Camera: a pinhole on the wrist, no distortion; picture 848 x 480 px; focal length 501.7 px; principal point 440.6 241.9 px. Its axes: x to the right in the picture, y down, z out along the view. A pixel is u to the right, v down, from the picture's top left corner.
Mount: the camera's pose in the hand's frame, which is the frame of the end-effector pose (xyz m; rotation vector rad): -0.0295 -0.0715 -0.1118 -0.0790 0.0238 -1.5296
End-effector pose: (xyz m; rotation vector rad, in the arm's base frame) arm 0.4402 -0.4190 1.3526 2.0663 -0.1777 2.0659
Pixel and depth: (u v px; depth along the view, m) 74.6 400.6 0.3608
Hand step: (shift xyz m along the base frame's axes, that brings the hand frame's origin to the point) 0.1767 -0.2507 0.1120
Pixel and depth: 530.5 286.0 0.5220
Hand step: 0.4317 0.0472 0.0476
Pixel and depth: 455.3 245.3 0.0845
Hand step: -0.0103 0.0736 -0.0281
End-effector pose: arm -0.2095 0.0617 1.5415 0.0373 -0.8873 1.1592
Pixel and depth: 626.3 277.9 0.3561
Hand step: 0.0103 -0.1757 0.2567
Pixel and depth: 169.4 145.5 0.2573
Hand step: -0.1516 -0.0849 0.0238
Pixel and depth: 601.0 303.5 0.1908
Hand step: 0.0547 -0.0837 0.1087
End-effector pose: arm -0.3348 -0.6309 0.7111 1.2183 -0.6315 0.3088
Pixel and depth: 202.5 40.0 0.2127
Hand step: -0.1306 -0.0735 -0.0164
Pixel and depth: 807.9 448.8 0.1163
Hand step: 0.1037 -0.0568 -0.0976
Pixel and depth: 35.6 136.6 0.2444
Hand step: -0.1660 -0.0686 0.0846
